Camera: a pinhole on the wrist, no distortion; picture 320 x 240 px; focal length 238.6 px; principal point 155.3 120.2 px. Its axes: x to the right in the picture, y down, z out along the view. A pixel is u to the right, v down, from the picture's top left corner.
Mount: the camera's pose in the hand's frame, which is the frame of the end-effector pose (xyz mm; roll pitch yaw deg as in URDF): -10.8 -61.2 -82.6 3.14 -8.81 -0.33
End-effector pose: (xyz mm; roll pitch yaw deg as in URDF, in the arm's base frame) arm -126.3 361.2 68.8 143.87 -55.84 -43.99
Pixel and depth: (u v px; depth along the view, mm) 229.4 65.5 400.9
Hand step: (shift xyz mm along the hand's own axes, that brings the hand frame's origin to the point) 51.0 -175.3 327.1
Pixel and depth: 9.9 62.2 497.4
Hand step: -386.2 -207.0 355.2
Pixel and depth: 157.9 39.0 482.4
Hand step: -79.1 -251.2 385.3
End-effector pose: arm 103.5 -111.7 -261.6 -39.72 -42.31 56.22
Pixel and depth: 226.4 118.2 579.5
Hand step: 71.1 -98.3 515.4
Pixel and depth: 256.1 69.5 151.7
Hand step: 29.4 -101.9 75.2
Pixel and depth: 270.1 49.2 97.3
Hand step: 20.6 -95.6 19.0
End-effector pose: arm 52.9 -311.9 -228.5 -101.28 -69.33 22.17
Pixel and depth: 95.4 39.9 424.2
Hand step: -180.7 -226.0 311.9
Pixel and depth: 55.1 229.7 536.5
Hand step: -316.3 157.0 425.6
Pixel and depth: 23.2 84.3 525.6
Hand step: -378.7 -166.8 387.2
